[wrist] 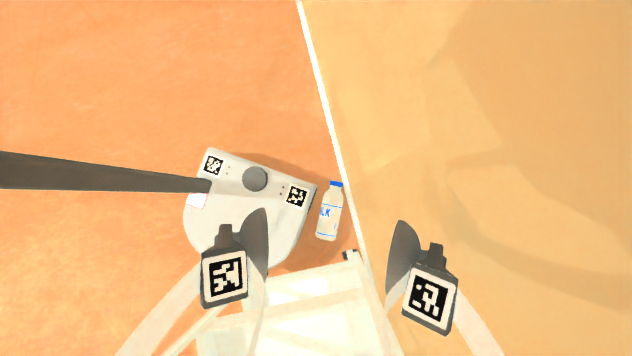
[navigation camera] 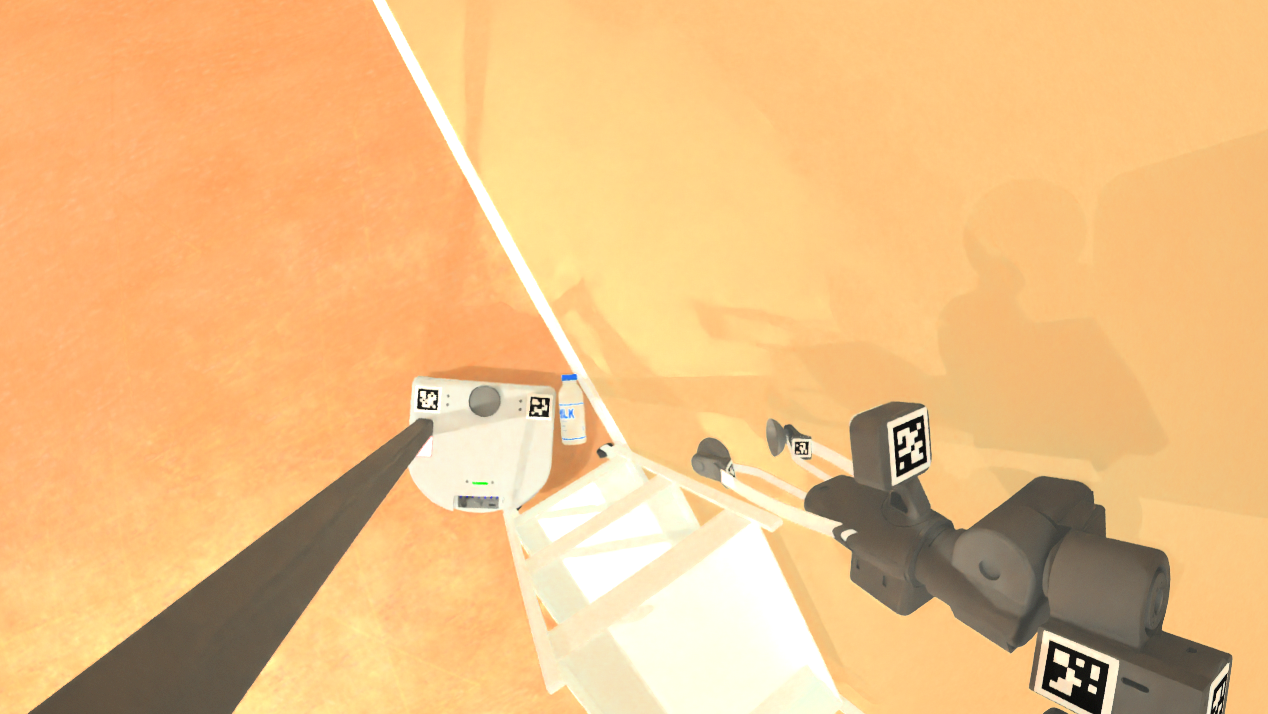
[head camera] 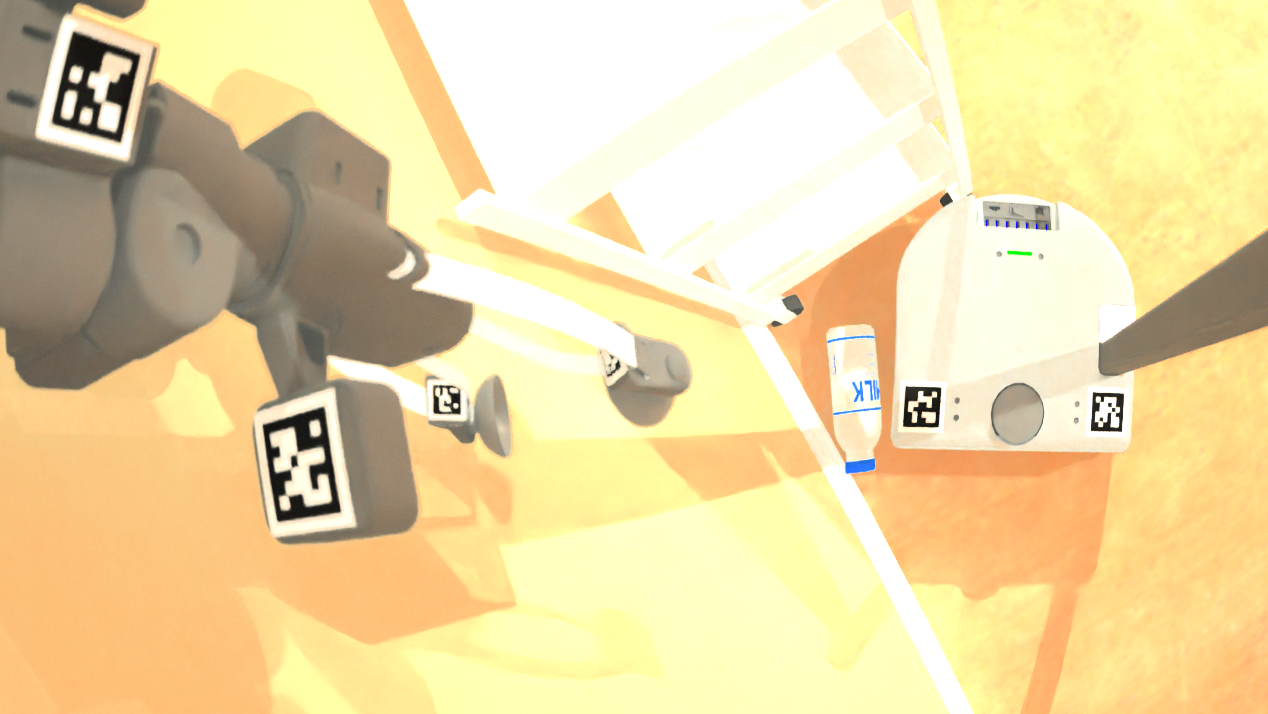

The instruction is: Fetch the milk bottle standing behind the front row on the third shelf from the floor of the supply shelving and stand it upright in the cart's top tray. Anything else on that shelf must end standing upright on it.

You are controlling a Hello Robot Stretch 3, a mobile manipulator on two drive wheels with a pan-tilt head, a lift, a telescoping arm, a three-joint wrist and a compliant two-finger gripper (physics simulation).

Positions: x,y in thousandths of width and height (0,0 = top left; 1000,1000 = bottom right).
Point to my gripper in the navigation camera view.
578,617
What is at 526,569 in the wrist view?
A milk bottle.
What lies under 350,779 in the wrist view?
My gripper.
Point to a milk bottle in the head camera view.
672,499
